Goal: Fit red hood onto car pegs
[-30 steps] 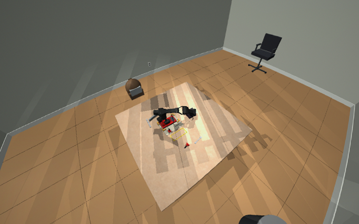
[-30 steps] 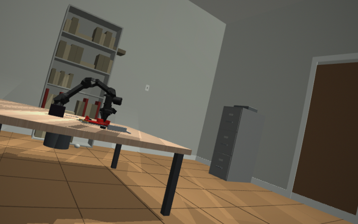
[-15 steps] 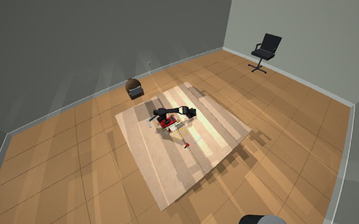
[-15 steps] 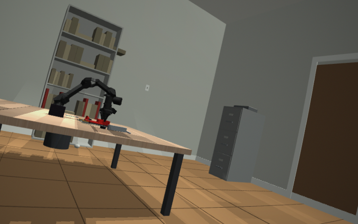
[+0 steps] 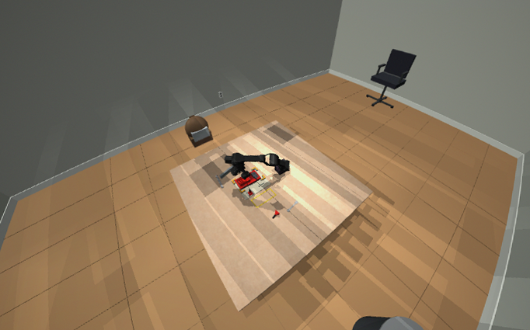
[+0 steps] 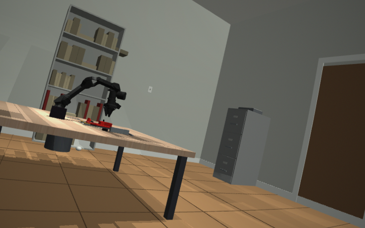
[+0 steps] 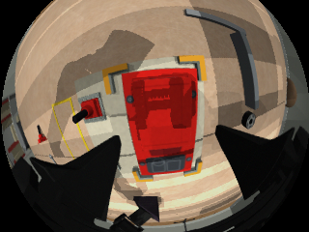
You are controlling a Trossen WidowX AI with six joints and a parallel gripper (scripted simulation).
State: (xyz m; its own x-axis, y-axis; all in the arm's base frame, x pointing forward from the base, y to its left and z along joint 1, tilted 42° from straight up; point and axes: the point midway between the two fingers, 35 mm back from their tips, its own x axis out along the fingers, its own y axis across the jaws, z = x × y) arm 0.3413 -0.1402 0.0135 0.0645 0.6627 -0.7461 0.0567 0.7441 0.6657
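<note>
The red hood lies 60 mm below my gripper tip. The rest, counted from my gripper tip: grey tool: 420 mm to the left, 170 mm behind, 90 mm below.
</note>
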